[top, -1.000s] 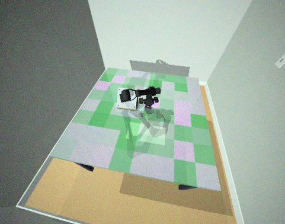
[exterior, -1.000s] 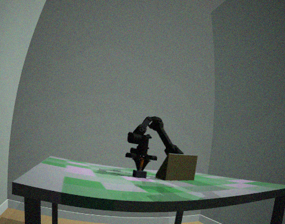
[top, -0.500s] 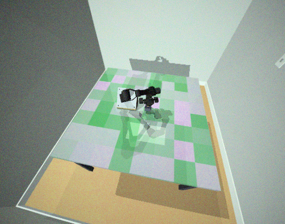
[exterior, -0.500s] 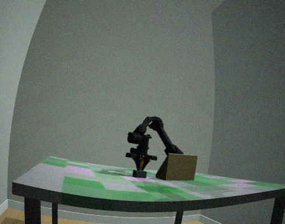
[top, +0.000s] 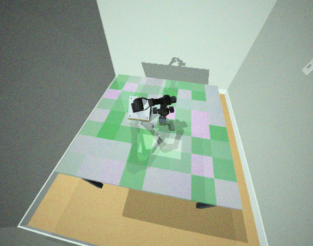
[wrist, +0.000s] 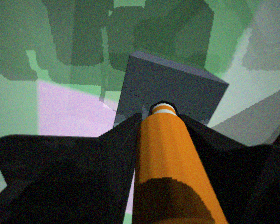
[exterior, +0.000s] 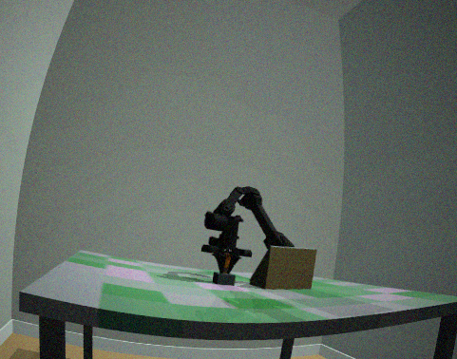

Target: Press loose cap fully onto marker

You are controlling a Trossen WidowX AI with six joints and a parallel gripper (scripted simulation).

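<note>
Right now my gripper tip is 2 cm above the holder block. The rest, counted from my gripper tip: orange cap (5 cm above).
</note>
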